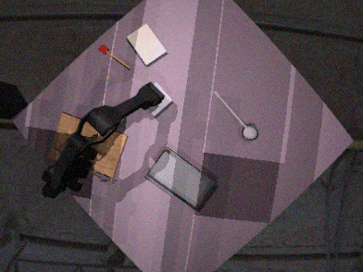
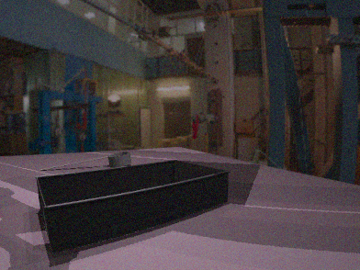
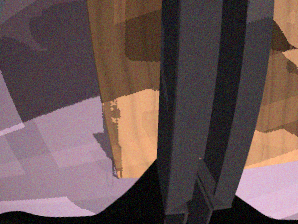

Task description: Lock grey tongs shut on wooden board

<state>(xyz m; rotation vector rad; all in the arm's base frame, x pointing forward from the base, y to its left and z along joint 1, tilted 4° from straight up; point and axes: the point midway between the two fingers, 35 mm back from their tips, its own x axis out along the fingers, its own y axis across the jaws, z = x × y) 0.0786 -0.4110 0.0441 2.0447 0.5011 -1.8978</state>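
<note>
Now: the wooden board 10 cm behind my gripper tip, 1 cm to the right of it and 10 cm below it. Also, from my gripper tip: roasting tin 30 cm ahead, 29 cm to the left, 8 cm below; then pale flat block 34 cm behind, 53 cm to the left, 9 cm below.
</note>
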